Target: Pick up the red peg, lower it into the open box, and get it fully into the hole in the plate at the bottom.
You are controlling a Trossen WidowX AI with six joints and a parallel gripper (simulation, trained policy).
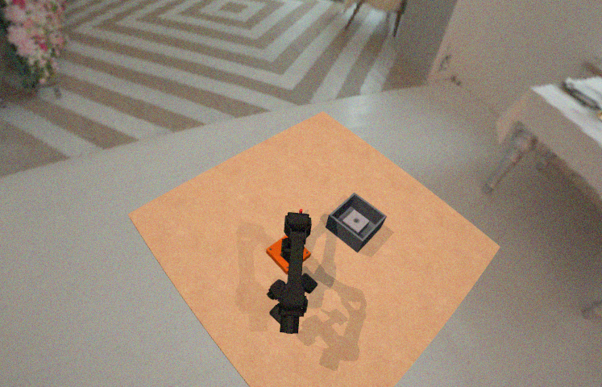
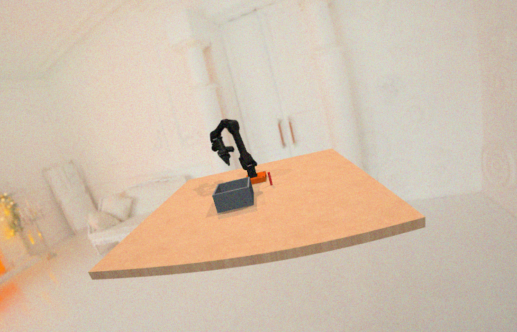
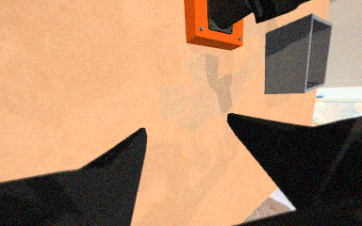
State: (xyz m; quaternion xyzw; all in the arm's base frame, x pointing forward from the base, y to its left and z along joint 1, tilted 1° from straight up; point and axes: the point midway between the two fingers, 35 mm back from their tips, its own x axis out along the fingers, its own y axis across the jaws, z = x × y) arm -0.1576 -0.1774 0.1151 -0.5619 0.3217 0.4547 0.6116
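My gripper tip is 310 mm short of the red peg, 290 mm to the right of it and 80 mm above it. From my gripper tip the other things lie so: grey box (480 mm ahead, 90 mm to the left, 90 mm below); pale plate (480 mm ahead, 90 mm to the left, 70 mm below).
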